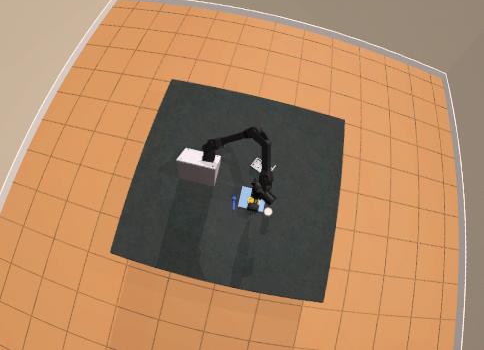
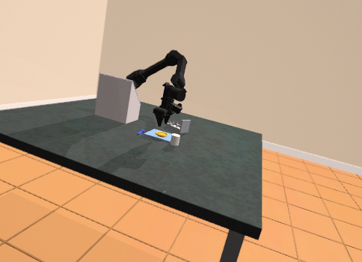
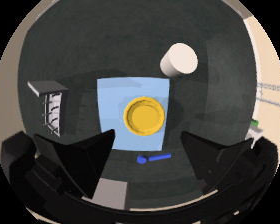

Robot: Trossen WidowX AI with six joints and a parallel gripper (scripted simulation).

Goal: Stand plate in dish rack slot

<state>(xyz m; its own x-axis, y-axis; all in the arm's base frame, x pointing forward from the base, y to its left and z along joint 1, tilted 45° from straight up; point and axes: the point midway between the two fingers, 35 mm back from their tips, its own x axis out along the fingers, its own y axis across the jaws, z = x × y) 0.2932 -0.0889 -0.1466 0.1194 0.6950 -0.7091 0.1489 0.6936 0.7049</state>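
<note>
My gripper tip is now 5 cm above the plate. The rest, counted from my gripper tip: dish rack (23 cm to the left, 4 cm below, 4 cm ahead); white cup (9 cm ahead, 6 cm to the right, 4 cm below); blue spoon (11 cm behind, 6 cm below).
</note>
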